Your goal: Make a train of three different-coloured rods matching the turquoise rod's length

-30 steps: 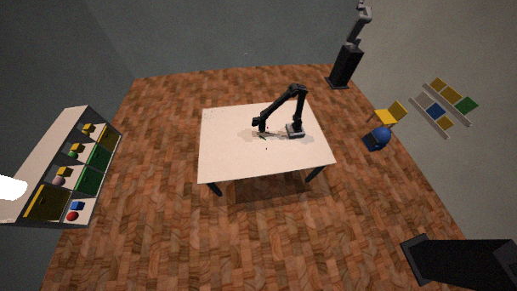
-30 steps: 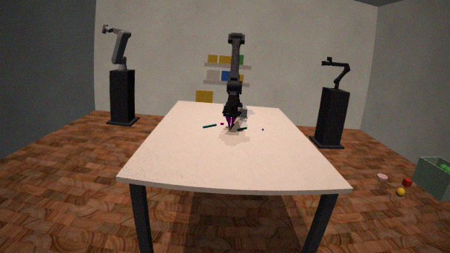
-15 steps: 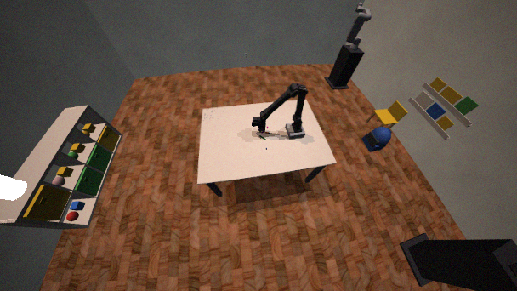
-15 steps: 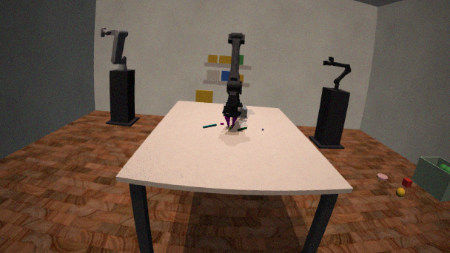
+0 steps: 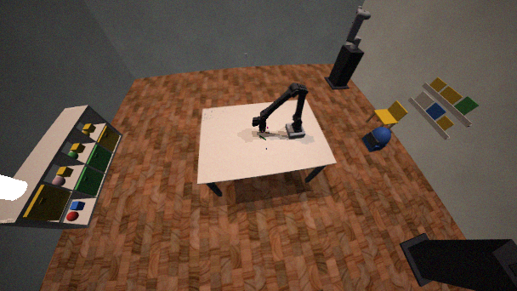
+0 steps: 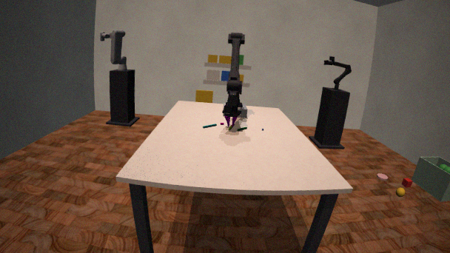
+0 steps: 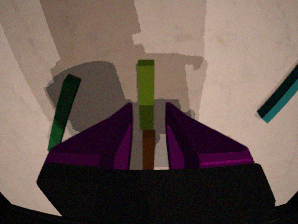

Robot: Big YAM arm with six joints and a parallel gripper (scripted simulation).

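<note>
Right now the lime rod is 1 cm below my hand and 1 cm ahead of it. Also, from my hand: magenta rod: 7 cm behind, 5 cm to the right, 1 cm below; orange rod: 4 cm behind, 1 cm to the left, 1 cm below; green rod: 7 cm to the left, 1 cm below, 1 cm ahead.
</note>
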